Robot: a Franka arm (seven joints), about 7 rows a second.
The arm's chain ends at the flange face. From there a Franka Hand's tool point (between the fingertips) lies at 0.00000 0.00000 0.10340 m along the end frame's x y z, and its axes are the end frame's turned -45 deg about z.
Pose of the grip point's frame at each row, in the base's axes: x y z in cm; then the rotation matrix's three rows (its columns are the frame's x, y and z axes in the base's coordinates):
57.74 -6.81 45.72; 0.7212 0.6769 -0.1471; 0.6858 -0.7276 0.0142; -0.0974 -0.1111 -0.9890
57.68 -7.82 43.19; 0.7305 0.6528 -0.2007; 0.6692 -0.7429 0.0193; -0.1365 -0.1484 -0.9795
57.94 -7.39 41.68; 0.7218 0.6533 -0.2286; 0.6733 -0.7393 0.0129; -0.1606 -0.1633 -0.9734
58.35 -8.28 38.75; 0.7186 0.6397 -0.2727; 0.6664 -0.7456 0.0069; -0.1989 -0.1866 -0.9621
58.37 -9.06 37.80; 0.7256 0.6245 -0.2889; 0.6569 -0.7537 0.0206; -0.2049 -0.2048 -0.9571
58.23 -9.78 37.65; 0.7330 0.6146 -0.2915; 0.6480 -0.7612 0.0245; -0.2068 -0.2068 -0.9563
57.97 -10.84 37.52; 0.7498 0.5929 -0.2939; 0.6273 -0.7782 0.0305; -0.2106 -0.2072 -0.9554
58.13 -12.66 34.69; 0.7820 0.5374 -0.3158; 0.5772 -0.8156 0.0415; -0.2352 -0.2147 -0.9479
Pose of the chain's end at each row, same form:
59.26 -6.96 55.95; 0.9886 -0.0313 -0.1471; -0.0296 -0.9994 0.0142; -0.1474 -0.0097 -0.9890
59.76 -8.02 53.32; 0.9781 -0.0549 -0.2007; -0.0521 -0.9985 0.0193; -0.2015 -0.0084 -0.9795
60.30 -7.52 51.74; 0.9723 -0.0484 -0.2286; -0.0467 -0.9989 0.0129; -0.2290 -0.0019 -0.9734
61.17 -8.35 48.70; 0.9605 -0.0558 -0.2727; -0.0560 -0.9984 0.0069; -0.2726 0.0087 -0.9621
61.36 -9.27 47.70; 0.9547 -0.0715 -0.2889; -0.0684 -0.9974 0.0206; -0.2897 0.0001 -0.9571
61.24 -10.03 47.54; 0.9529 -0.0837 -0.2915; -0.0800 -0.9965 0.0245; -0.2925 0.0000 -0.9563
61.01 -11.16 47.40; 0.9494 -0.1109 -0.2939; -0.1067 -0.9938 0.0305; -0.2954 0.0024 -0.9554
61.40 -13.09 44.49; 0.9330 -0.1730 -0.3158; -0.1686 -0.9849 0.0415; -0.3181 0.0145 -0.9479

